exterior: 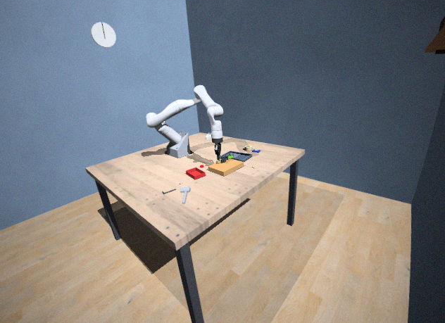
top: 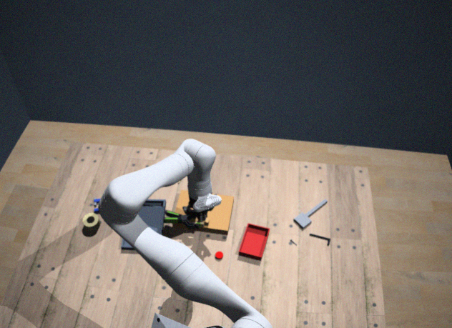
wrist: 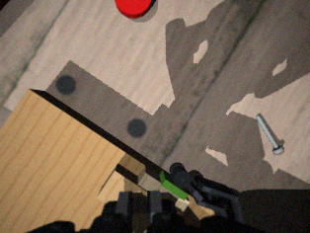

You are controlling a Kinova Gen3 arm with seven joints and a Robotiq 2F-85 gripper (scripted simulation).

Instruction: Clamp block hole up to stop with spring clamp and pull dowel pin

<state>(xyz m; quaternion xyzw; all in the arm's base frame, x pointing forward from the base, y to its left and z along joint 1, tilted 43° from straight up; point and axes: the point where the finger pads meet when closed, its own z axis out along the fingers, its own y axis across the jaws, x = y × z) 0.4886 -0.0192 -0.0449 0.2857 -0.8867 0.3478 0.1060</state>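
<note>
Now: hand 20 mm above the dowel pin. Also, from my hand: bench board: 60 mm ahead, 50 mm below, 10 mm to the left; wooden block: 40 mm below; red disc: 100 mm behind, 80 mm to the right, 70 mm below.
</note>
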